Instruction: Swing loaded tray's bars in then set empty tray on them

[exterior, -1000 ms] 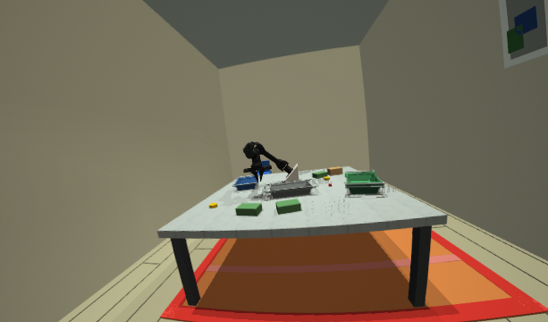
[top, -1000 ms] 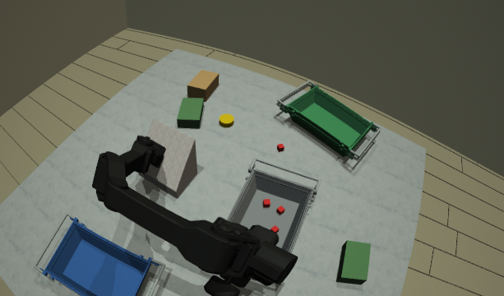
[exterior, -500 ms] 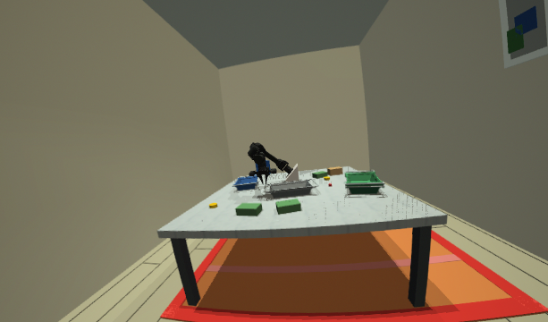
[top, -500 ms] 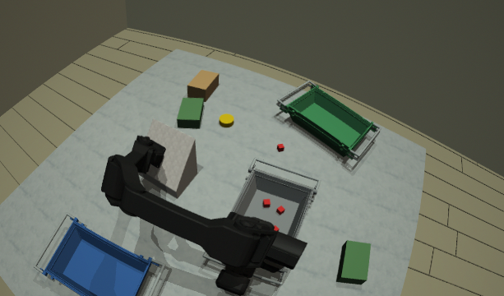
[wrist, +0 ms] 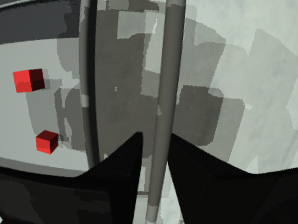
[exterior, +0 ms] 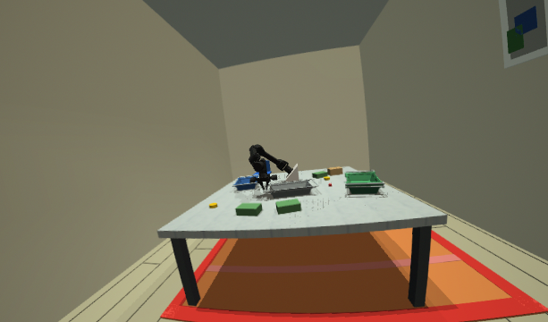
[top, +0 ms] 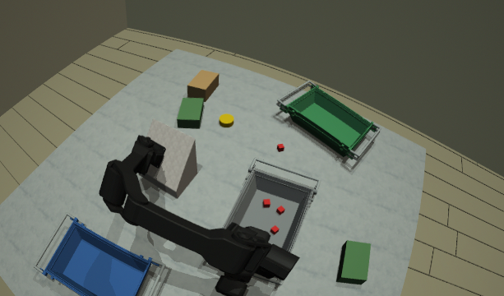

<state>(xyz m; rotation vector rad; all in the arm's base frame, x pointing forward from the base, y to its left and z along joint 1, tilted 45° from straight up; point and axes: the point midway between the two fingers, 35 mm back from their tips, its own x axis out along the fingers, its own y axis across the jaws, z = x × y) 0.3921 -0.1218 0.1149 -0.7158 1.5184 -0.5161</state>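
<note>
My gripper tip is now 4 cm past the red bit, 10 cm to the right of it and 3 cm above it. From my gripper tip the other things lie so: tan block 50 cm behind, 58 cm to the left, 1 cm below; then blue tray 32 cm behind, 23 cm to the right, 1 cm above; then red block 11 cm behind, 46 cm to the left, 3 cm below.
</note>
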